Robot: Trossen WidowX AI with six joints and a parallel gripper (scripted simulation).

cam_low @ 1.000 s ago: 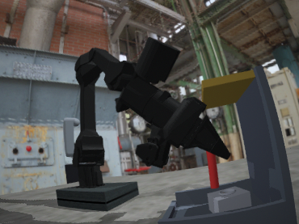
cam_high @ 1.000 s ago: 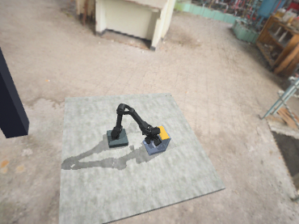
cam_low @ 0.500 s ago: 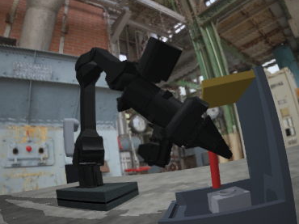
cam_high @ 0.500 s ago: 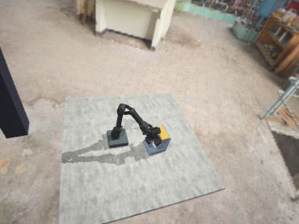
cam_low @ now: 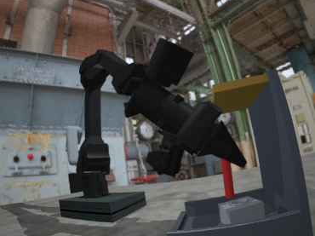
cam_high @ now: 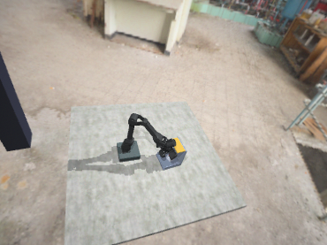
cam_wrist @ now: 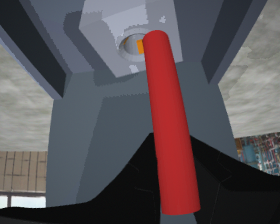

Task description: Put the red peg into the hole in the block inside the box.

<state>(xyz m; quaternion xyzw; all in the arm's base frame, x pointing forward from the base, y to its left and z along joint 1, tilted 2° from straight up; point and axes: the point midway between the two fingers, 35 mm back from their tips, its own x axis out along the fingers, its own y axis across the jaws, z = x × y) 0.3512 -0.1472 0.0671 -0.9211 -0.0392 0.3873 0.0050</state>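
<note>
My gripper tip is 40 mm short of the back wall, 10 mm to the left of it and 10 mm below it. The rest, counted from my gripper tip: red peg (30 mm behind, 10 mm below); then yellow roof (20 mm to the right, 100 mm above).
</note>
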